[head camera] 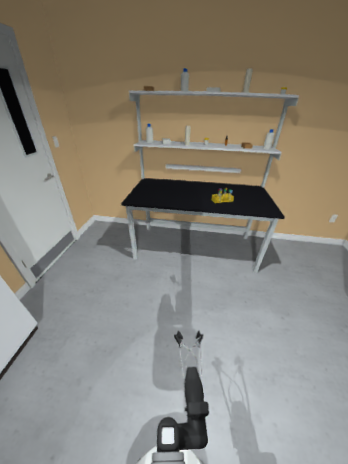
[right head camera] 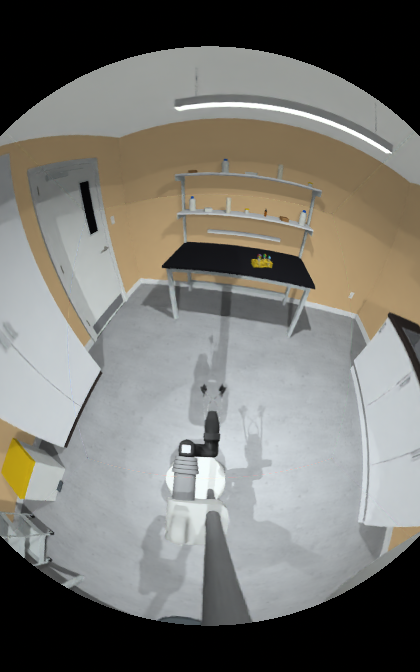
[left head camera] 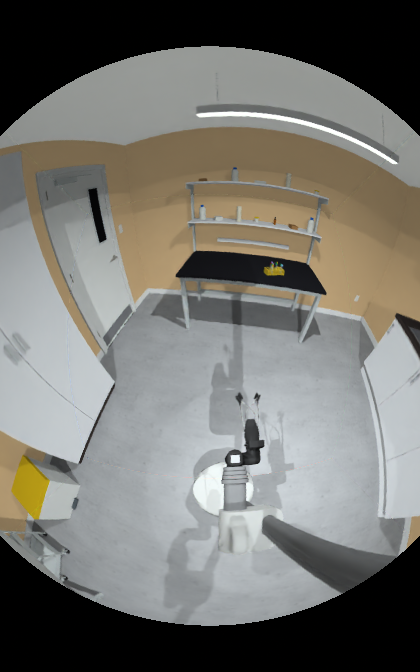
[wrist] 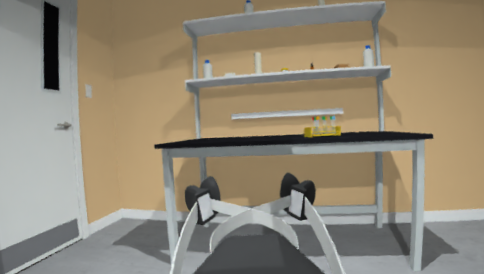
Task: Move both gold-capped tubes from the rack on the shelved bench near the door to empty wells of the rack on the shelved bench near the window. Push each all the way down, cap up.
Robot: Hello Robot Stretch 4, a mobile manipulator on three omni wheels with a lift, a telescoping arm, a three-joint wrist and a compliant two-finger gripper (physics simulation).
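Frame: origin at the robot's base, x right, y back, z down, level; centimetres.
Seen in the pictures: gripper, fingertip midpoint: (head camera: 188, 331) (wrist: 249, 189).
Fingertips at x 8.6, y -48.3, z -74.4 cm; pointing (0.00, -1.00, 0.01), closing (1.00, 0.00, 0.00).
Observation:
Offsets run from my fingertips to a thing's top centre. "spot": to the spot under its first point.
The shelved bench near the door (head camera: 165, 197) (left head camera: 215, 267) (right head camera: 200, 260) (wrist: 225, 142) has a black top and two shelves above it. A yellow rack (head camera: 222, 199) (left head camera: 274, 271) (right head camera: 262, 263) (wrist: 323, 132) stands on its right half. Several upright tubes with small coloured caps stand in the rack; they are too small in the head views to tell the caps well. In the wrist view an orange or gold cap {spot: dx +41.9, dy -125.4, dz -9.8 cm} (wrist: 317, 118) shows beside red, green and blue ones. My gripper (head camera: 189, 338) (left head camera: 248, 398) (right head camera: 213, 389) (wrist: 249, 189) is open and empty, over the floor in front of the bench. The bench near the window does not show.
Bottles and small boxes stand on the shelves {spot: dx +28.1, dy -156.2, dz -44.7 cm} (head camera: 205, 147) (wrist: 285, 76). The door (left head camera: 85, 250) is at the left. A tall white cabinet (left head camera: 45, 360) and a yellow-topped bin (left head camera: 55, 492) are at the left. White base cabinets (right head camera: 390, 415) stand at the right.

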